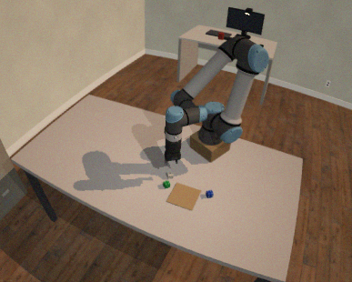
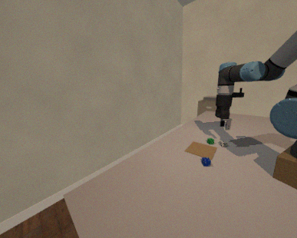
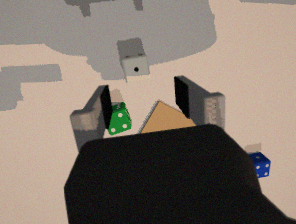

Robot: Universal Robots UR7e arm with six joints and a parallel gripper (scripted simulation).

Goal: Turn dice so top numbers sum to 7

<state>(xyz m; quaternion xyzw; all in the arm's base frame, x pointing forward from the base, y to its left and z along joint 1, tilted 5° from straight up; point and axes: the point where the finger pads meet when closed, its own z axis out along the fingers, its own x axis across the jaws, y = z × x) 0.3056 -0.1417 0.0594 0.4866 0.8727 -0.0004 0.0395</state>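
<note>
Right now the white die is 120 mm below my hand, 10 mm to the right of it and 10 mm behind it. The rest, counted from my hand: blue die: 230 mm to the left, 120 mm below, 50 mm ahead; green die: 120 mm below, 60 mm ahead; tan mat: 130 mm below, 110 mm to the left, 100 mm ahead.
</note>
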